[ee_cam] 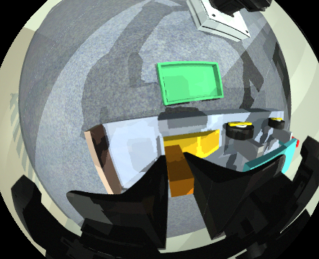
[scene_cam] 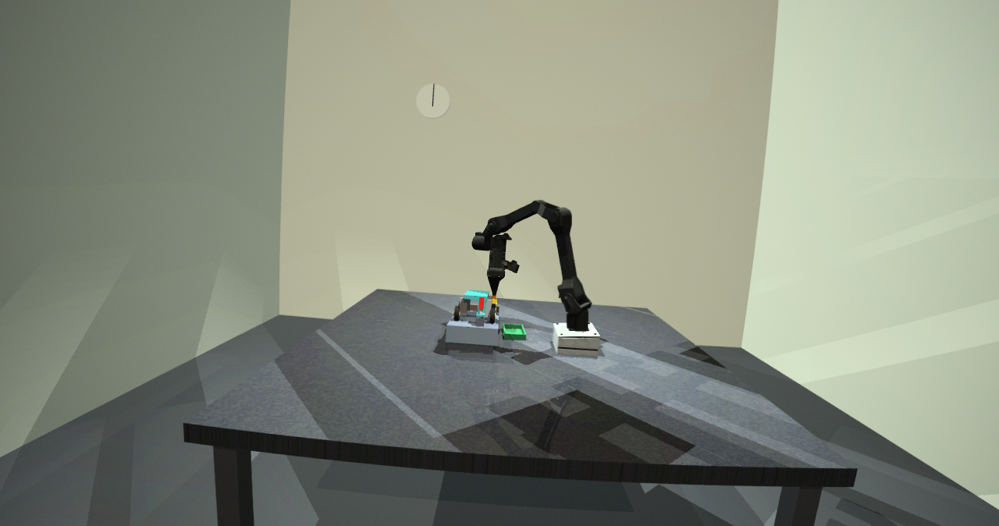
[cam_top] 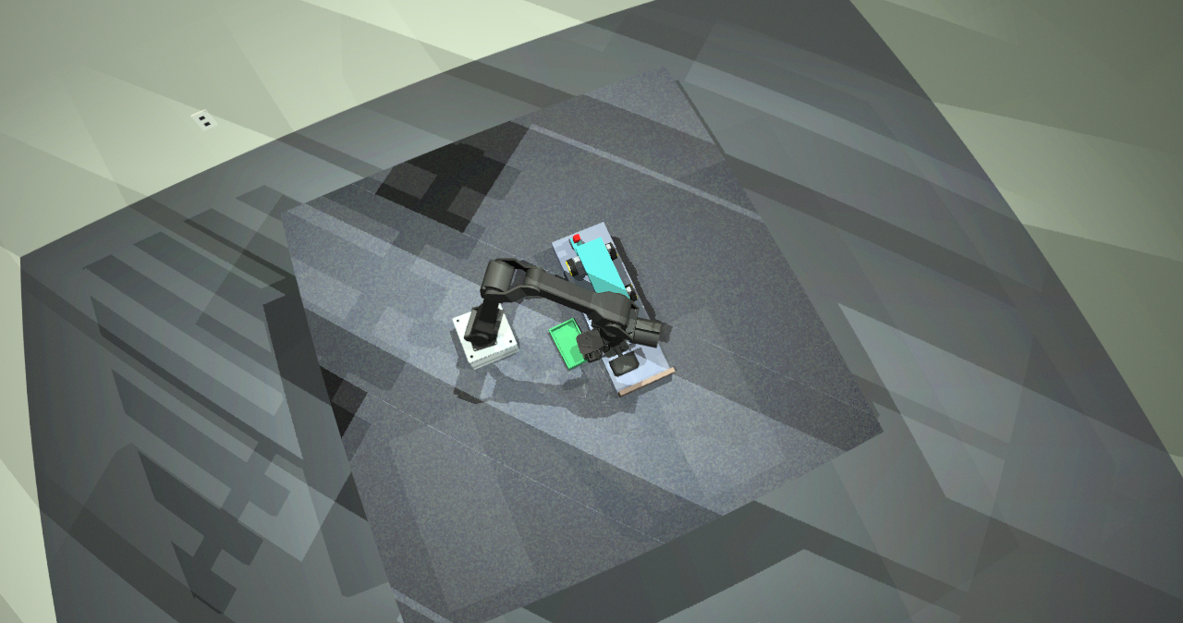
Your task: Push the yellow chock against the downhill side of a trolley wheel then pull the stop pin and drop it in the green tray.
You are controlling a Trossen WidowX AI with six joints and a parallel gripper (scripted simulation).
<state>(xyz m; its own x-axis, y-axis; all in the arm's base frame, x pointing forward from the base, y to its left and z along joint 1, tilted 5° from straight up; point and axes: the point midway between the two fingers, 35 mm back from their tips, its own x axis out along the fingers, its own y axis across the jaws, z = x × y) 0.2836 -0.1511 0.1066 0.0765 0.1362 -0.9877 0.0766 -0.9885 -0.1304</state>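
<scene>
Now: the red-headed stop pin 290 mm to the left of my gripper tip, 20 mm ahead of it and 10 mm above it. Also, from my gripper tip: wooden lip (100 mm to the right, 90 mm below, 60 mm ahead); green tray (130 mm below, 80 mm behind, 70 mm to the left); yellow chock (20 mm to the left, 10 mm below).
</scene>
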